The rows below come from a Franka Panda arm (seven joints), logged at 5 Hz.
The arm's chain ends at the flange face. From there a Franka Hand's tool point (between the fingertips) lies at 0.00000 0.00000 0.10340 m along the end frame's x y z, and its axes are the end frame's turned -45 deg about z.
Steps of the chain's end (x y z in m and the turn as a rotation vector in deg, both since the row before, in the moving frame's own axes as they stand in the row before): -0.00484, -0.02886, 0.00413, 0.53, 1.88, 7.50; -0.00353, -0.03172, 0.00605, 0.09, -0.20, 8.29; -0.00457, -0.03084, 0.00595, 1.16, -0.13, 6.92; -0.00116, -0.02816, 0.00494, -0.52, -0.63, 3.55
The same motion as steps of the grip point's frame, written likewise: 0.01994, -0.02191, 0.00407, -0.95, 1.70, 7.50; 0.01982, -0.02530, 0.00605, 0.21, -0.08, 8.29; 0.01999, -0.02660, 0.00593, 0.91, 0.73, 6.92; 0.01763, -0.02092, 0.00493, 0.08, -0.81, 3.55
